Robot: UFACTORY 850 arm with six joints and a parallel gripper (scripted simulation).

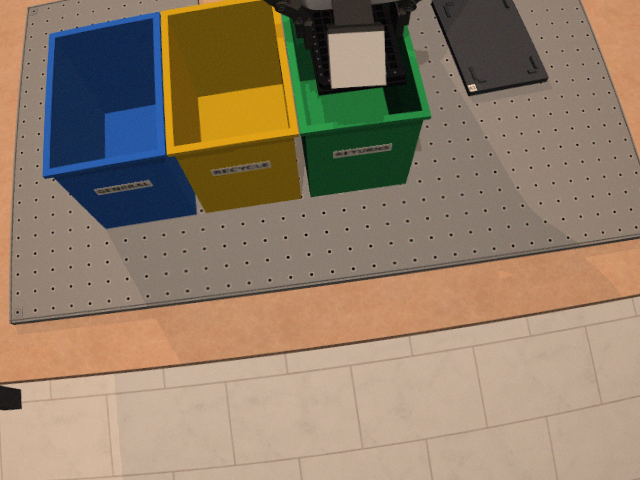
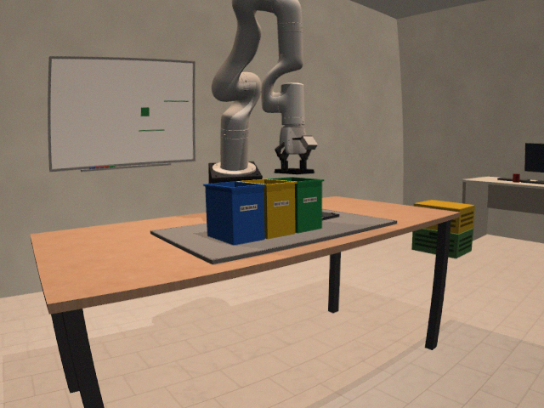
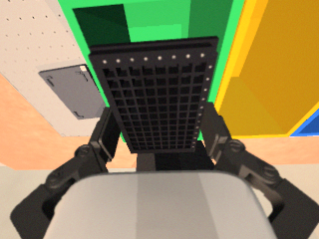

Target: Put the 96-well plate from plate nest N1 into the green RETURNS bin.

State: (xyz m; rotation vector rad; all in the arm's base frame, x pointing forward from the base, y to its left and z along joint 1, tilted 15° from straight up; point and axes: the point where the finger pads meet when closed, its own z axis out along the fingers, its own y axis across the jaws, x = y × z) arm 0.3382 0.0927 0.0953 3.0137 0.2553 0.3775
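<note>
The black 96-well plate is 10 mm below my hand. The rest, counted from my hand: blue general bin (40 mm ahead, 260 mm to the right, 130 mm below); yellow recycle bin (20 mm ahead, 130 mm to the right, 130 mm below); green returns bin (130 mm below).
</note>
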